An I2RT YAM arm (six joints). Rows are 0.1 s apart.
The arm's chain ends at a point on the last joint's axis. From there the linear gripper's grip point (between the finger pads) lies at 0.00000 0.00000 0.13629 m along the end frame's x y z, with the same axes.
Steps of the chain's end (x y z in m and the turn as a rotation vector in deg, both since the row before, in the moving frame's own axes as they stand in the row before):
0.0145, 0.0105, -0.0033, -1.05, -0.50, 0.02
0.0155, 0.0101, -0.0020, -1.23, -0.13, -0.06
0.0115, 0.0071, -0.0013, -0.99, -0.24, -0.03
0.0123, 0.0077, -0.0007, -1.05, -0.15, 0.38
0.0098, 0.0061, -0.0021, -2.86, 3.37, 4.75
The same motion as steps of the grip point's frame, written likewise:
0.0133, 0.0130, -0.0033, -1.05, -0.50, 0.02
0.0152, 0.0130, -0.0020, -1.23, -0.13, -0.06
0.0109, 0.0095, -0.0013, -0.99, -0.24, -0.03
0.0119, 0.0102, -0.0007, -1.05, -0.15, 0.38
0.0175, 0.0132, -0.0025, -2.86, 3.37, 4.75

